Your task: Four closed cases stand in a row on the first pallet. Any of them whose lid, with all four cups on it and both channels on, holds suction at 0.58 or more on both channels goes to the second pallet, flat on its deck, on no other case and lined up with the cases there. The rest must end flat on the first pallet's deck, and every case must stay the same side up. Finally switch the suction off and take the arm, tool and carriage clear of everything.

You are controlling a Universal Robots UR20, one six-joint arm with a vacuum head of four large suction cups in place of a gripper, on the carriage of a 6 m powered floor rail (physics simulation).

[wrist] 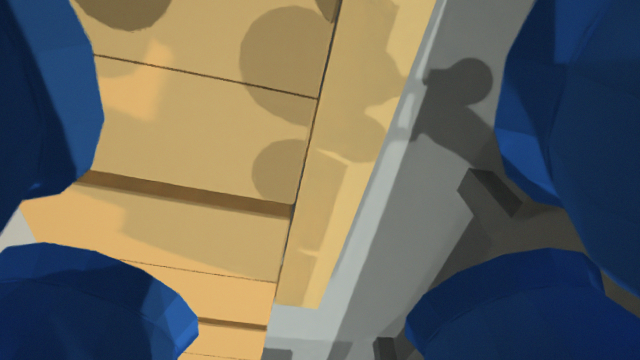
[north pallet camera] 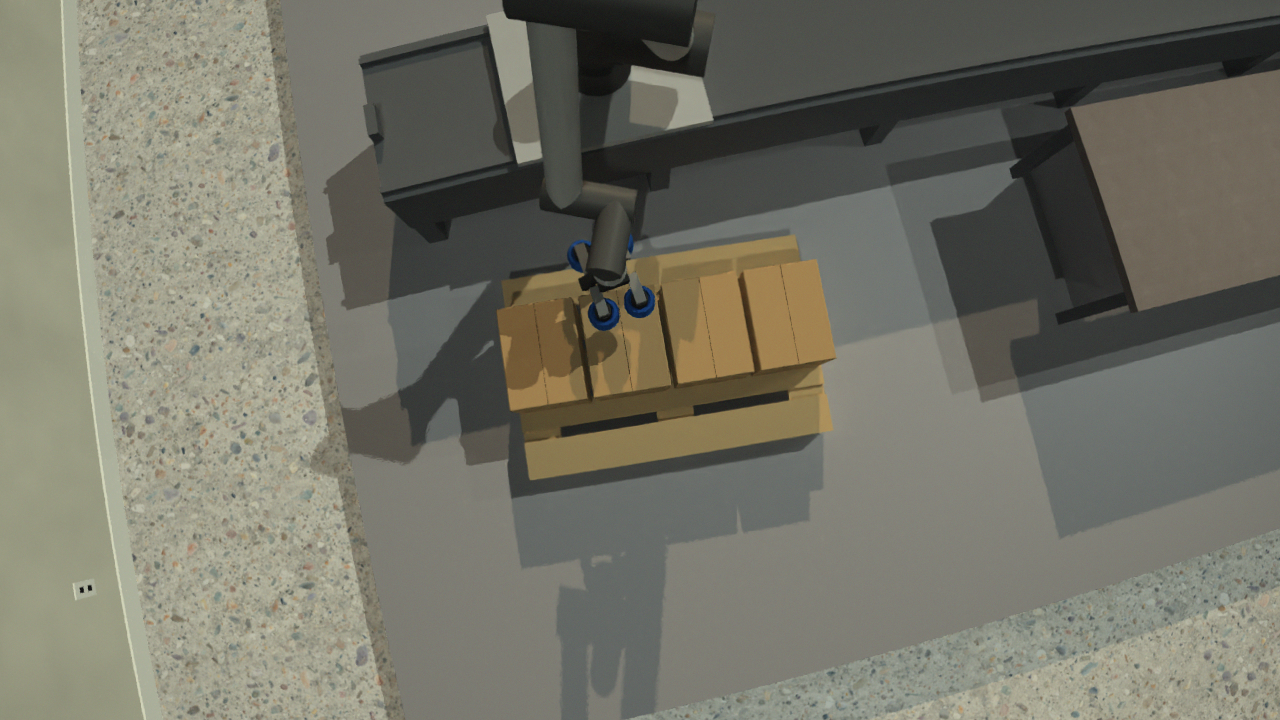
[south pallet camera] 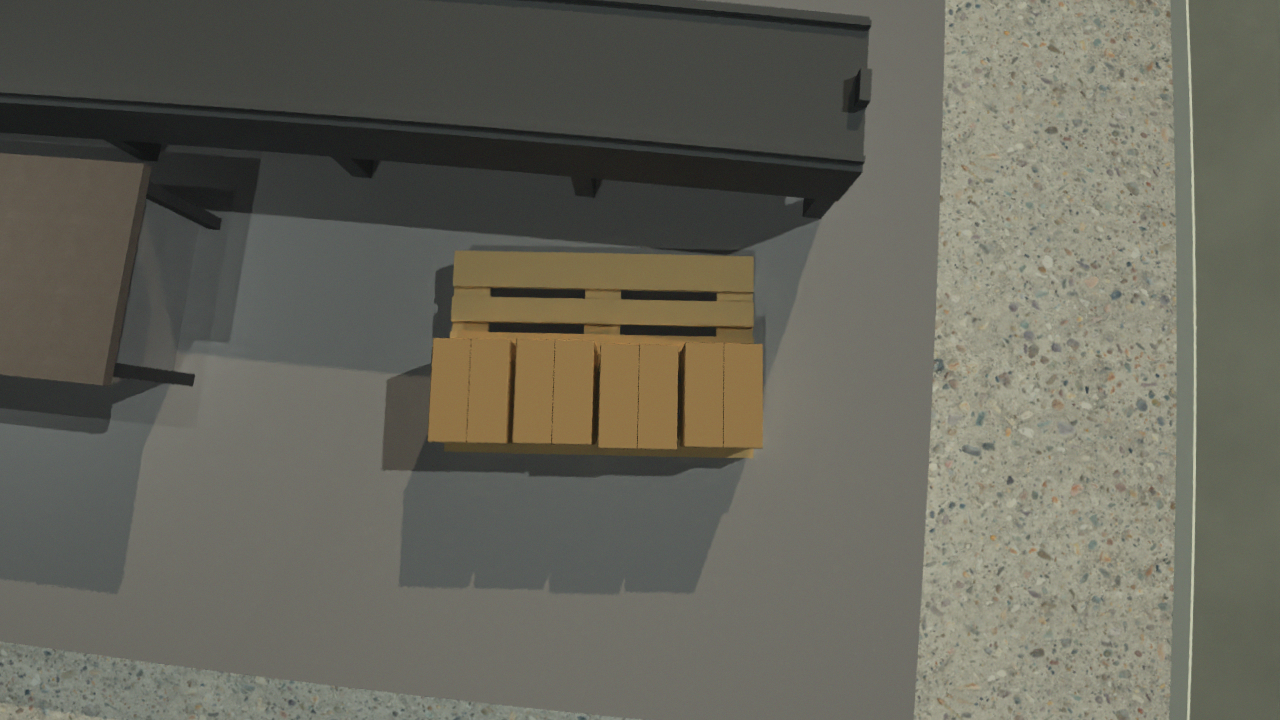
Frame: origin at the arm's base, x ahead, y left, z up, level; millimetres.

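Seen in the pictures: hand at its tool point: (wrist: 302, 230); arm's base at its link origin: (north pallet camera: 597, 65).
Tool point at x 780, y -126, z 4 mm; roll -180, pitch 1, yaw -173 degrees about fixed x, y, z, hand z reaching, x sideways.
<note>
Offsets run from my tool point to a thing's middle. "*": to the spot under its first point. Level surfaces: height alone.
Four closed tan cases @[dx +156, dy -304, dz -313 mm] (north pallet camera: 563, 385) @[dx +178, dy -1, dz -313 mm] (north pallet camera: 644, 367) @[dx +199, dy +301, dz -313 mm] (north pallet camera: 725, 322) @[dx +221, dy +603, dz -313 mm] (north pallet camera: 792, 313) stand in a row, lids up, on the wooden pallet (north pallet camera: 680, 437) in the north view. My vacuum head (north pallet camera: 614, 278) (wrist: 310, 200) is open and holds no case. It hangs turned askew above the second case from the left, its rear cups beyond that case's rail-side edge. The second case @[* dx +111, dy +68, dz -196 mm] (wrist: 200, 135) and third case @[* dx +124, dy +213, dz -196 mm] (wrist: 200, 230) show in the wrist view. In the south view four more cases (south pallet camera: 469, 389) (south pallet camera: 553, 389) (south pallet camera: 638, 394) (south pallet camera: 722, 394) stand in a row on the other pallet (south pallet camera: 601, 271).
The dark floor rail (north pallet camera: 859, 80) (south pallet camera: 429, 71) runs behind both pallets, with the pale carriage plate (north pallet camera: 510, 80) at its north end. A brown-topped table @[dz -44 mm] (north pallet camera: 1190, 197) (south pallet camera: 62, 268) stands between the pallets. Speckled stone borders (north pallet camera: 205, 358) (south pallet camera: 1056, 358) edge the floor.
</note>
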